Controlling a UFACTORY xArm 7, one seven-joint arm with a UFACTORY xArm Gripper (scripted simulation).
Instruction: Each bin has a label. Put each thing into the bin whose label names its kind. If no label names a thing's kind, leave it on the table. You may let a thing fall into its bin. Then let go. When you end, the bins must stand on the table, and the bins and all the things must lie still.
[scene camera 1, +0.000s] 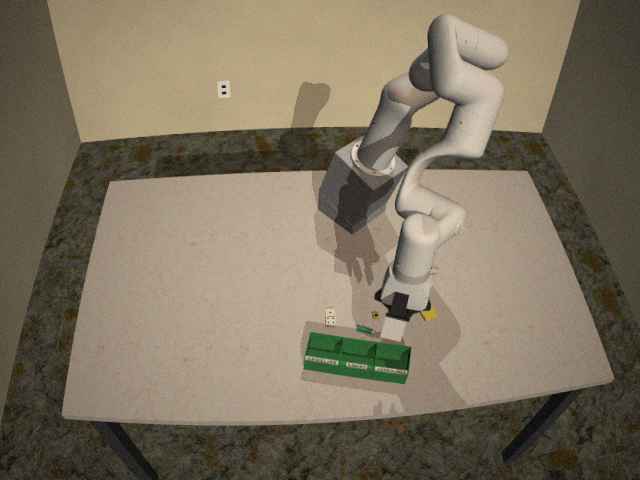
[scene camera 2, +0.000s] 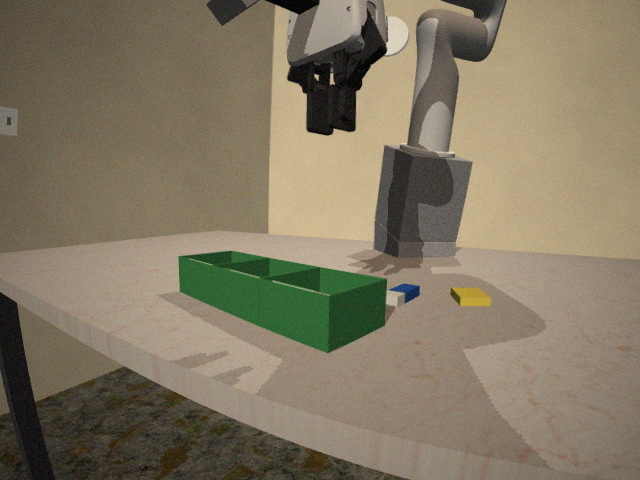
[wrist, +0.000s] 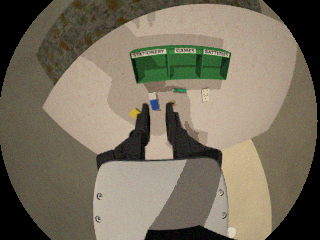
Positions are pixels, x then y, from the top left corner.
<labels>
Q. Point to a green bin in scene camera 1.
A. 321, 349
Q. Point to a green bin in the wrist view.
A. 150, 64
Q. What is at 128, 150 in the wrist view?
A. The gripper.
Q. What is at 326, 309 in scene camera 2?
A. A green bin.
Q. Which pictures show the gripper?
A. Scene camera 1, scene camera 2 and the wrist view: all of them.
</labels>
